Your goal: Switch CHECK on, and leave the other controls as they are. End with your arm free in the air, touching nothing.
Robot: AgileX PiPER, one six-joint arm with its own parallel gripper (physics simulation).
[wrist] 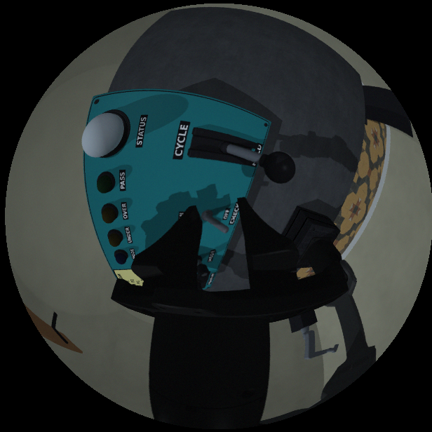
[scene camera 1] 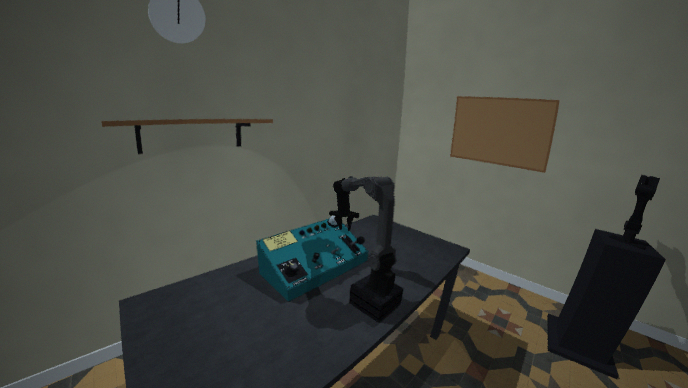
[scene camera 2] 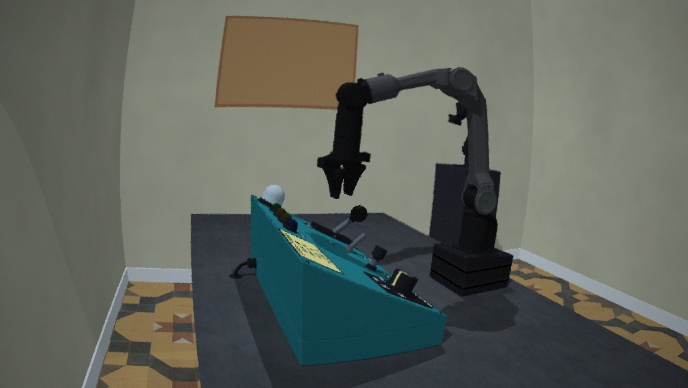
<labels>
same spot on teal control panel: point(wrist: 148, 153) = point(scene camera 1: 335, 232)
</labels>
